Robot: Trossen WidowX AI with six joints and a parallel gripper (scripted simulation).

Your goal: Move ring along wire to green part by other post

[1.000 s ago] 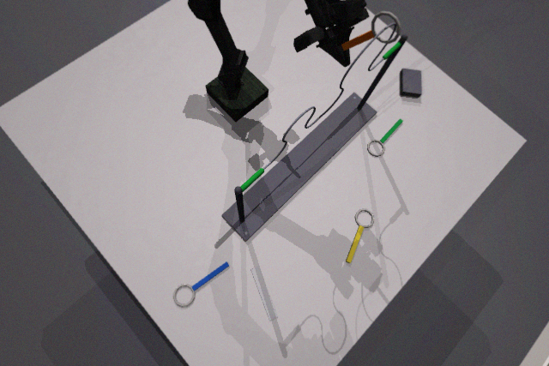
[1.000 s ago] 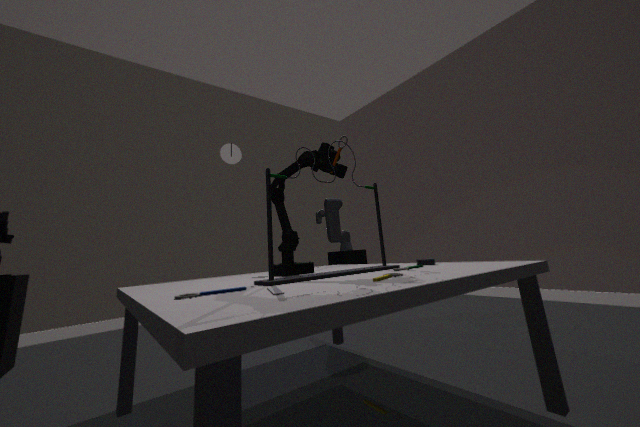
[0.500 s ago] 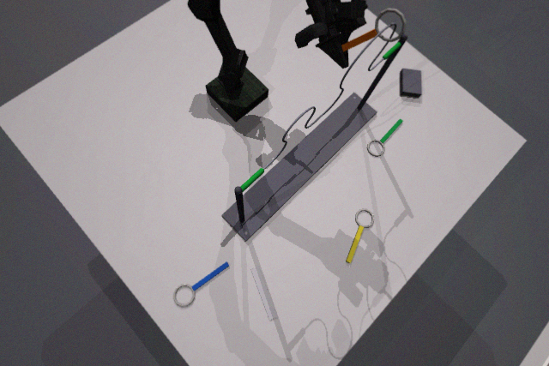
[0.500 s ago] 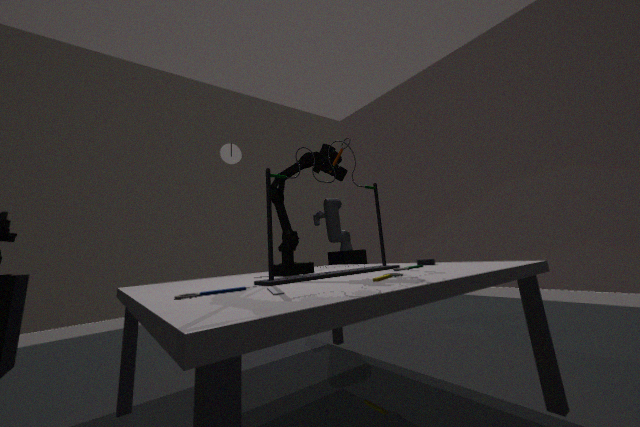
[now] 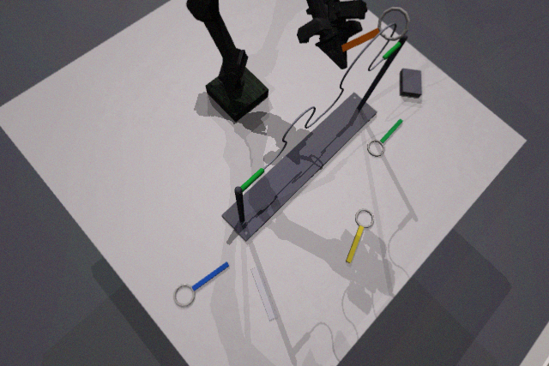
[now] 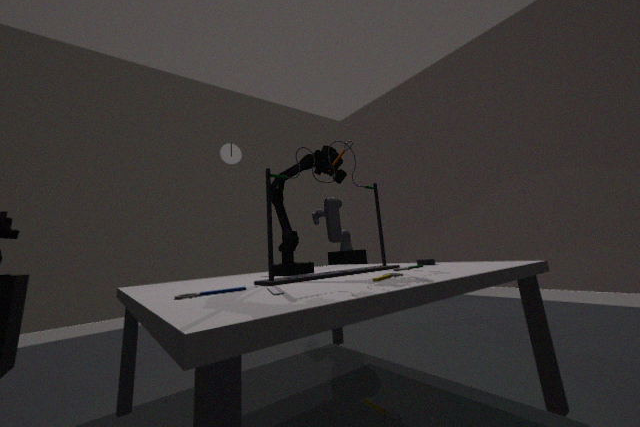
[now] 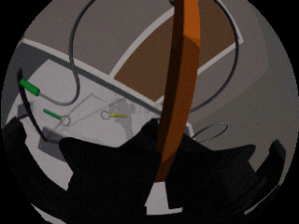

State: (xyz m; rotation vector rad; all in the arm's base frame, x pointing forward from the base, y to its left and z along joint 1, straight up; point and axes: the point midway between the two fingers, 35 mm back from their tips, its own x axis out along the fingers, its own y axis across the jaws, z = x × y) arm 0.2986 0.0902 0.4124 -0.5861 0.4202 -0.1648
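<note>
Right now the orange-handled ring is 5 cm to the left of my gripper tip and 7 cm above it. Also, from my gripper tip: green-handled ring: 14 cm ahead, 21 cm to the left, 44 cm below; dark grey block: 5 cm ahead, 45 cm to the left, 43 cm below; yellow-handled ring: 32 cm ahead, 7 cm to the right, 44 cm below.
</note>
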